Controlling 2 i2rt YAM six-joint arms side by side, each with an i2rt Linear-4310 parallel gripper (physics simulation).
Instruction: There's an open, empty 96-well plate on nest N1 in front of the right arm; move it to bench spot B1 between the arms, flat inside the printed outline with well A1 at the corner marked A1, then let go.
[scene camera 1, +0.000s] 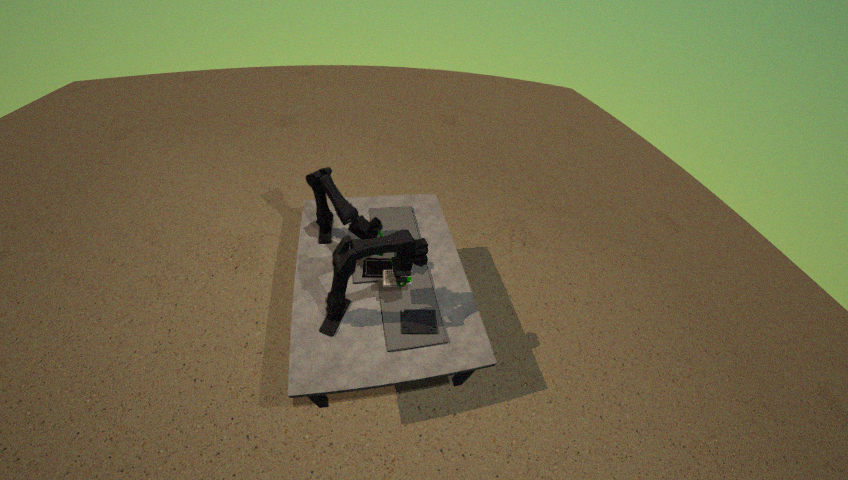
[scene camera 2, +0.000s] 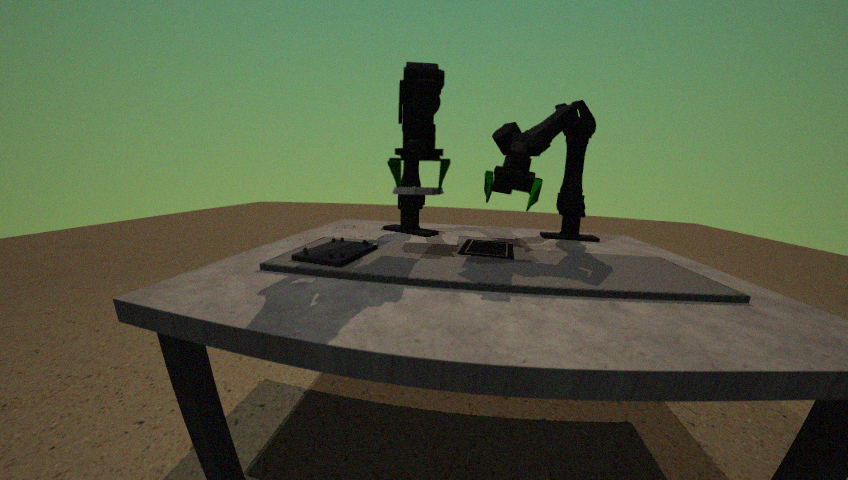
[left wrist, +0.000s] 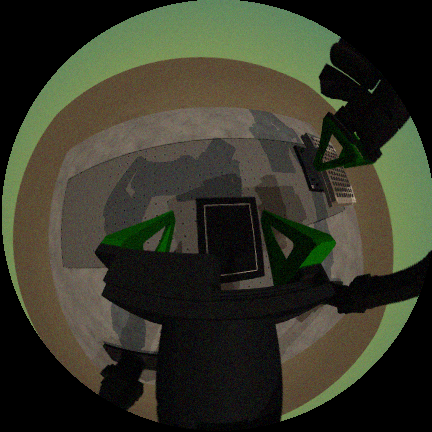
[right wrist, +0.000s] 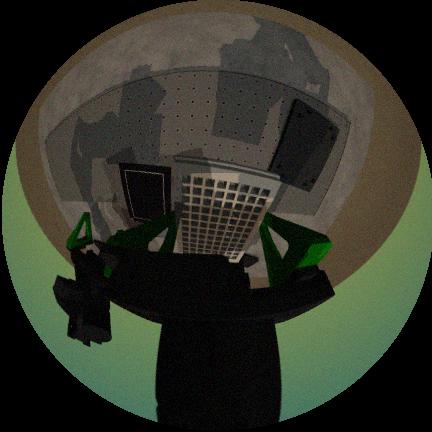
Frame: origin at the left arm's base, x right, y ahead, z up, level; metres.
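Where they show: left gripper, fingertip midpoint: (scene camera 2: 506, 205) (left wrist: 217, 214) (right wrist: 101, 219); right gripper, fingertip midpoint: (scene camera 1: 398, 278) (scene camera 2: 419, 194) (left wrist: 327, 166) (right wrist: 217, 214); left arm's base, origin of the base link: (scene camera 1: 325, 230) (scene camera 2: 569, 238) (left wrist: 134, 358); right arm's base, origin of the base link: (scene camera 1: 335, 316) (scene camera 2: 409, 231).
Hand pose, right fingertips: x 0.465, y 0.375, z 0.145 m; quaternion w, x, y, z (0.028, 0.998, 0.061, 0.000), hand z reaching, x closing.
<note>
Each offset is from my right fingertips to the top centre of the thing. "pt": to the spot under its first point. Level surfaces: height alone.
The pale 96-well plate @(dx -0.001, dy -0.008, dz +0.016 m) (scene camera 1: 389, 277) (scene camera 2: 418, 190) (left wrist: 341, 185) (right wrist: 225, 210) hangs about level, high above the bench, wells up. My right gripper (scene camera 2: 419, 184) (right wrist: 217, 214) is shut on it, one green finger at each long side. The B1 spot is a black pad @(pt dx -0.161, dy -0.107, dz -0.130 m) (scene camera 1: 373, 268) (scene camera 2: 486, 248) (left wrist: 230, 240) (right wrist: 144, 195) with a thin pale outline; the plate is beside it in the right wrist view, toward the nest. The A1 marks are too small to read. My left gripper (scene camera 2: 508, 205) (left wrist: 217, 214) is open and empty, above the pad's side toward the left arm.
The dark nest N1 @(dx +0.164, dy +0.082, dz -0.110 m) (scene camera 1: 419, 321) (scene camera 2: 333, 252) (right wrist: 306, 145) has small raised posts and holds no plate. It stands on a grey perforated board @(dz -0.132 m) (scene camera 1: 413, 343) (scene camera 2: 654, 279) (left wrist: 90, 215) (right wrist: 192, 100). The two grippers are fairly near each other above the bench.
</note>
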